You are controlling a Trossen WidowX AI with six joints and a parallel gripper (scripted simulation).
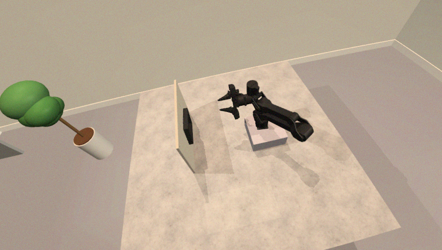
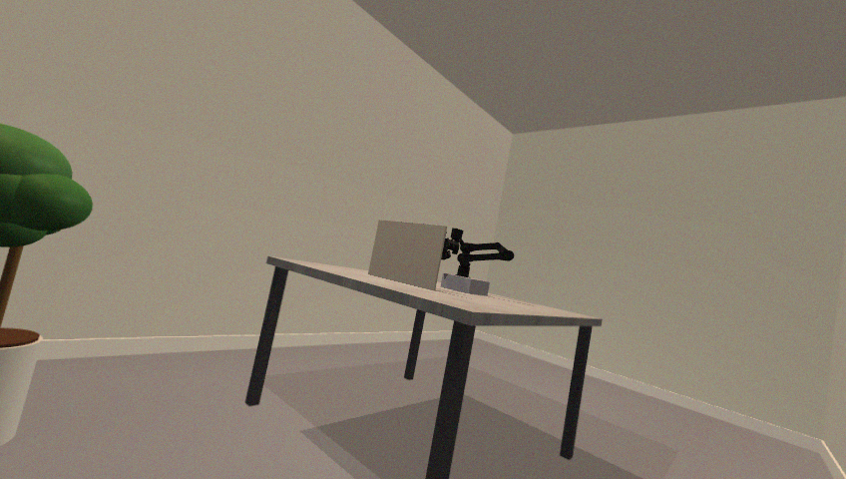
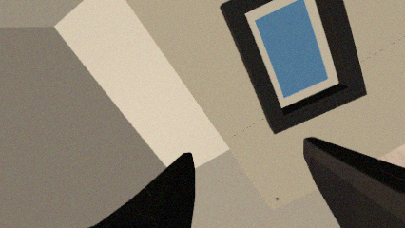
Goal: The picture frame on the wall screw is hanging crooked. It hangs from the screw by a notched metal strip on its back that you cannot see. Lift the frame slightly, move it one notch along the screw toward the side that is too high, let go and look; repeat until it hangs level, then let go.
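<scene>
Right now the picture frame is 20 cm ahead of my gripper tip, 9 cm below it and 5 cm to the left of it. From my gripper tip the other things lie so: wall panel: 21 cm ahead, 10 cm below, 4 cm to the left.
</scene>
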